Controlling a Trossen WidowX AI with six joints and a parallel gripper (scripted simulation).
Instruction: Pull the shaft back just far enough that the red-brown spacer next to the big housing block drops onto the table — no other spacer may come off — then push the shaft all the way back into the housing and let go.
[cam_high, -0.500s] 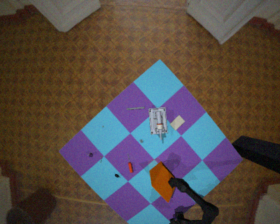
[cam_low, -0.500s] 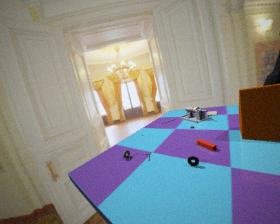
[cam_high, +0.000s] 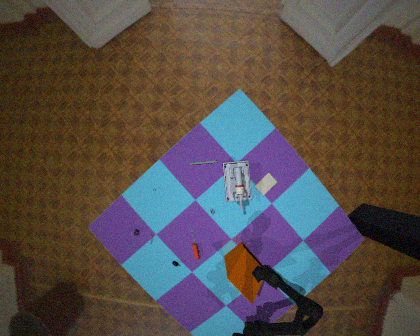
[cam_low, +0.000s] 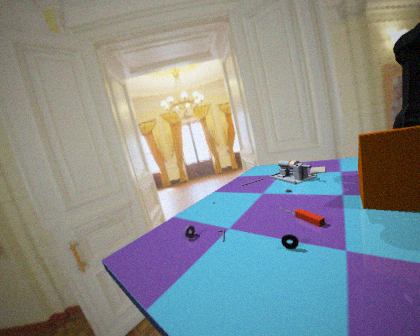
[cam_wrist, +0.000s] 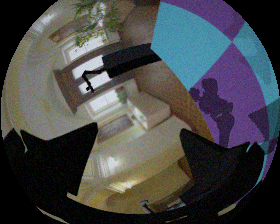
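The thin shaft lies 670 mm ahead of my gripper tip, 400 mm to the right of it and 220 mm below it. Also, from my gripper tip: card 610 mm ahead, 570 mm to the right, 300 mm below.
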